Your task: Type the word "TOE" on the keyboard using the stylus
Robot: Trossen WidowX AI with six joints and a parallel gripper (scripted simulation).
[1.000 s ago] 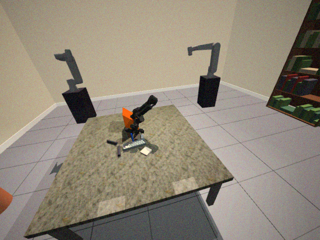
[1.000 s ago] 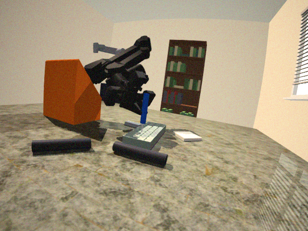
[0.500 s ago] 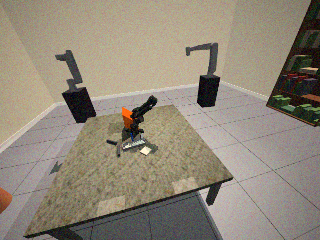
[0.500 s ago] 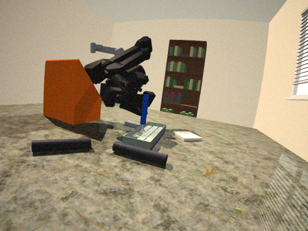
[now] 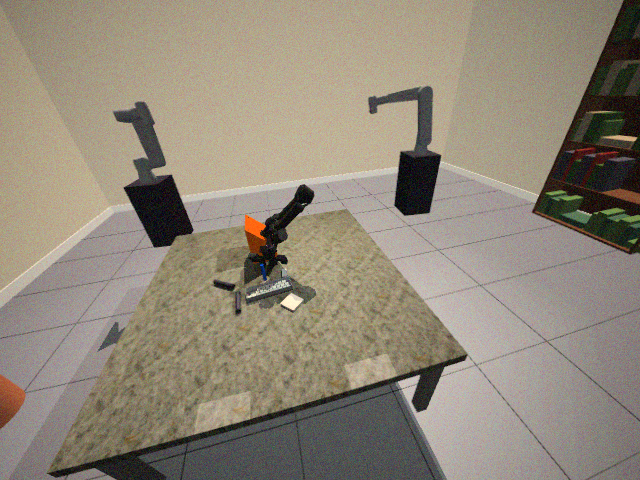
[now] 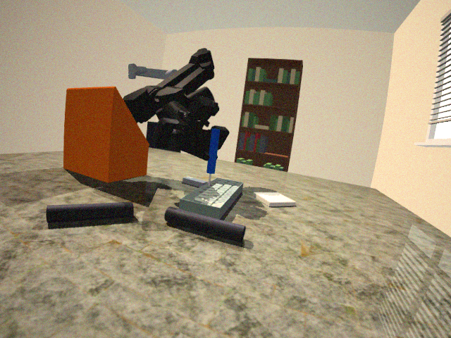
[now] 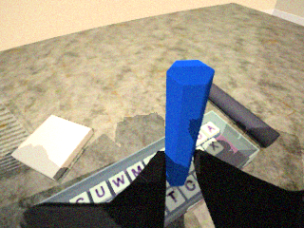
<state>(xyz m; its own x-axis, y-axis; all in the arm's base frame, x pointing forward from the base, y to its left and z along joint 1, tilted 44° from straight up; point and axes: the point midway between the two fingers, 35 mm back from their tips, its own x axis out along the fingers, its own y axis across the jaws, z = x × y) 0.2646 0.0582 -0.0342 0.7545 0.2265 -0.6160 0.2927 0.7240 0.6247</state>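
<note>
My gripper tip is now 110 mm short of the white pad, 120 mm to the right of it and 80 mm above it. The rest, counted from my gripper tip: stylus (20 mm below); grey slab (100 mm behind, 80 mm to the left, 80 mm below).
</note>
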